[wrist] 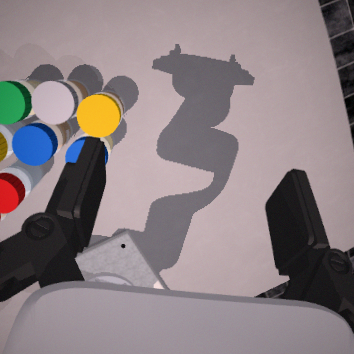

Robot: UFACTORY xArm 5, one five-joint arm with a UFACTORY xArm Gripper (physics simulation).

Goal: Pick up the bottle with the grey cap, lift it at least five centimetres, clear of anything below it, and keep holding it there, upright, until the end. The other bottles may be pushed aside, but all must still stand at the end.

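Frame: origin at the arm's base, x ahead, y right, z down, level; centimetres.
Where they show: gripper, fingertip midpoint: (193,173).
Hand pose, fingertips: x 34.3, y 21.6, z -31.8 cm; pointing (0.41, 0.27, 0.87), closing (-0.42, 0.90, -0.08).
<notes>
Each offset is from my fingertips to the top centre of the thing. "spot": to the spot under its first point.
A bottle with a pale cap {dx +5.2, dy -12.8, dz +23.1 cm} (54,102), whitish or light grey, stands at the upper left of the wrist view, between a green-capped bottle and a yellow-capped one. I cannot tell if this is the grey cap; no darker grey cap shows. My gripper (193,173) is open and empty, with its fingers wide apart above the table. The bottle group is to the left of the gap between the fingers. The left finger partly hides a blue-capped bottle {spot: dx -1.6, dy -12.4, dz +23.1 cm} (75,151).
Close around the pale cap stand bottles with green {dx +7.1, dy -18.8, dz +23.1 cm} (12,102), orange-yellow {dx +1.9, dy -8.0, dz +23.1 cm} (98,115), blue {dx +0.9, dy -17.6, dz +23.1 cm} (34,144) and red {spot: dx -4.3, dy -24.0, dz +23.1 cm} (7,193) caps. A darker yellow cap {spot: dx +1.9, dy -22.1, dz +24.2 cm} (2,146) is cut by the left edge. The robot's base plate (125,260) is at the bottom. Dark tiled floor lies beyond the table's right edge.
</notes>
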